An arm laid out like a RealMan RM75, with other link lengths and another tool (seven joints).
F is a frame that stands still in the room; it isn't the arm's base.
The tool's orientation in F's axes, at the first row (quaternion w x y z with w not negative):
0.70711, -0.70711, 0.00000, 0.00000
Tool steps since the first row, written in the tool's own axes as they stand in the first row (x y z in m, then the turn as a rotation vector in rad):
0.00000, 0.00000, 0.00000, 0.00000, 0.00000, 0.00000
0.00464, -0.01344, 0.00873, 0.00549, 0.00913, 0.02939
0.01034, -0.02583, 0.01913, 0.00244, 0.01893, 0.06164
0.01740, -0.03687, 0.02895, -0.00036, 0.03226, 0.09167
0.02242, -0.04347, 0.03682, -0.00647, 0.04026, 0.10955
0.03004, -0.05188, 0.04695, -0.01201, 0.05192, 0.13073
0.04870, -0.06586, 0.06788, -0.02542, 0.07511, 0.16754
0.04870, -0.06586, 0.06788, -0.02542, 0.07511, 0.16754
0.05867, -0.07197, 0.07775, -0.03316, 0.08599, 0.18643
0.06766, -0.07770, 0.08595, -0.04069, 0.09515, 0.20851
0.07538, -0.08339, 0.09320, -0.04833, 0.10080, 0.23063
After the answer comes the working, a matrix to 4 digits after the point.
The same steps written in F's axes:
0.00000, 0.00000, 0.00000, 0.00000, 0.00000, 0.00000
0.00464, 0.00873, 0.01344, 0.00549, 0.02939, -0.00913
0.01034, 0.01913, 0.02583, 0.00244, 0.06164, -0.01893
0.01740, 0.02895, 0.03687, -0.00036, 0.09167, -0.03226
0.02242, 0.03682, 0.04347, -0.00647, 0.10955, -0.04026
0.03004, 0.04695, 0.05188, -0.01201, 0.13073, -0.05192
0.04870, 0.06788, 0.06586, -0.02542, 0.16754, -0.07511
0.04870, 0.06788, 0.06586, -0.02542, 0.16754, -0.07511
0.05867, 0.07775, 0.07197, -0.03316, 0.18643, -0.08599
0.06766, 0.08595, 0.07770, -0.04069, 0.20851, -0.09515
0.07538, 0.09320, 0.08339, -0.04833, 0.23063, -0.10080

The tool's axes in the first row as the columns of a matrix, in F's axes (rounded; the answer above uses it unrounded):
1.0000, 0.0000, 0.0000
0.0000, 0.0000, 1.0000
0.0000, -1.0000, 0.0000

